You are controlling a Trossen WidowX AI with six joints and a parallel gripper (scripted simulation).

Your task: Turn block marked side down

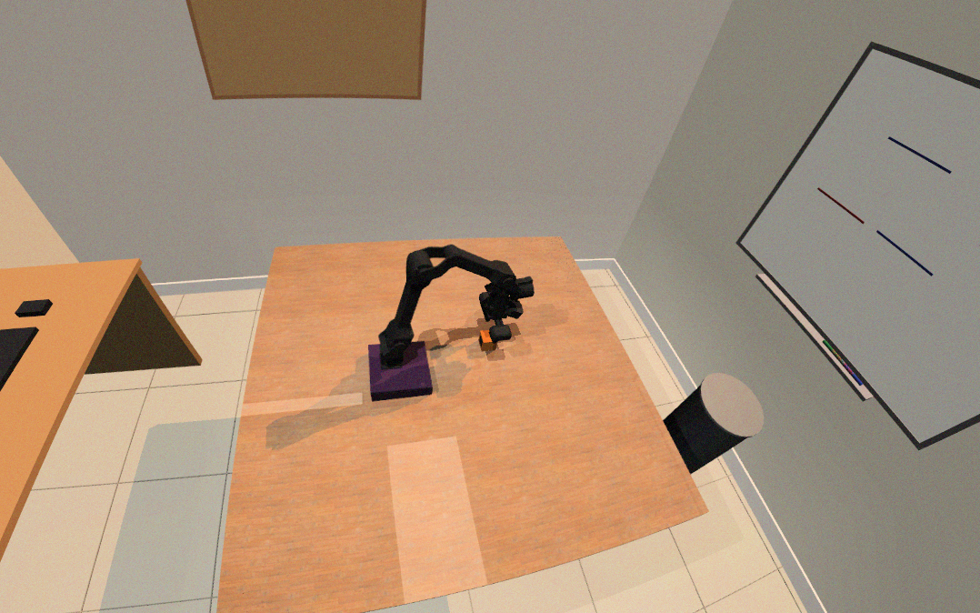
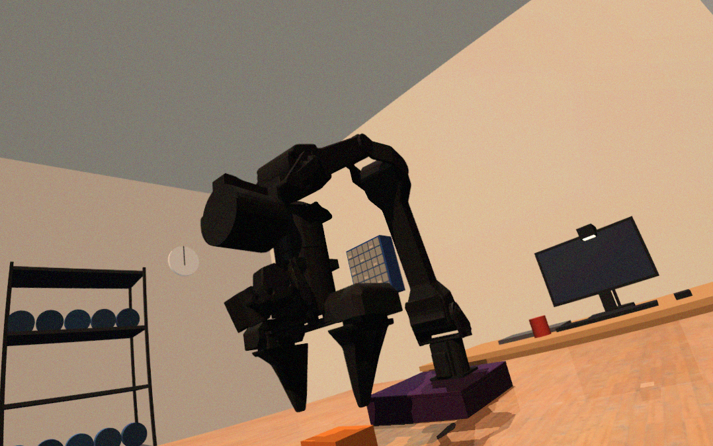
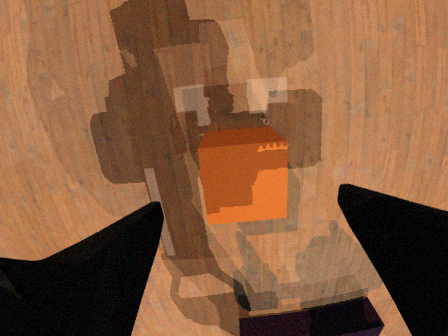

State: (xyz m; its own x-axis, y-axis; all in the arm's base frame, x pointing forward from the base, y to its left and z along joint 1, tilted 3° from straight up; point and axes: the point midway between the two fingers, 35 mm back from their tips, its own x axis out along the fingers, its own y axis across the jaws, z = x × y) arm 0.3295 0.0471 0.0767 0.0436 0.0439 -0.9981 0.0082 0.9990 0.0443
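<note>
Now: the orange block 50 mm below my gripper tip and 10 mm behind it.
</note>
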